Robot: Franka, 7 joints.
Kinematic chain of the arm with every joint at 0, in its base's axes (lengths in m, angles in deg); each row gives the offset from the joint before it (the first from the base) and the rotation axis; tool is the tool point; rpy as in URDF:
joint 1: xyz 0 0 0.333 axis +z
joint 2: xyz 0 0 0 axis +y
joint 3: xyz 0 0 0.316 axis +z
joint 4: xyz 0.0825 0 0 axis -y
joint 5: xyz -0.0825 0 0.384 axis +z
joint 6: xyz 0 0 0 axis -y
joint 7: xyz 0.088 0 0 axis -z
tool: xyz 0 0 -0.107 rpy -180 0 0
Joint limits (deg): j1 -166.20..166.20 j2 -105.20..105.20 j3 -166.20..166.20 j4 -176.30..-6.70 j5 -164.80..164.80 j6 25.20..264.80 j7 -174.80..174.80
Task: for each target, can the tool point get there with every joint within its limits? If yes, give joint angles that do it. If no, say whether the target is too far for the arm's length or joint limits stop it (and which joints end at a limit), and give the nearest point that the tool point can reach.
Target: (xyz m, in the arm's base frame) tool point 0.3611 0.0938 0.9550
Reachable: yes | joints -50.27 -22.94 53.87 -72.58 100.87 198.03 -120.66
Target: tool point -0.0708 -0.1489 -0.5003
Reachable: no: joint limits stop it (at a limit: joint 2) | nearest point -0.0820 -0.1724 -0.3527 | short by 0.150 m
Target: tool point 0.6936 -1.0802 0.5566
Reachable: no: too far | nearest point 0.4567 -0.7112 0.4802 | short by 0.445 m
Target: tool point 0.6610 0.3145 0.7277
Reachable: yes | joints 20.14 42.08 0.29 -41.02 139.06 93.69 -15.13
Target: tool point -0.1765 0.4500 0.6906
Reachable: yes | joints 31.12 -16.58 84.88 -103.71 82.69 225.73 -87.04
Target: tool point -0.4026 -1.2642 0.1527
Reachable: no: too far | nearest point -0.2580 -0.8100 0.2175 | short by 0.481 m
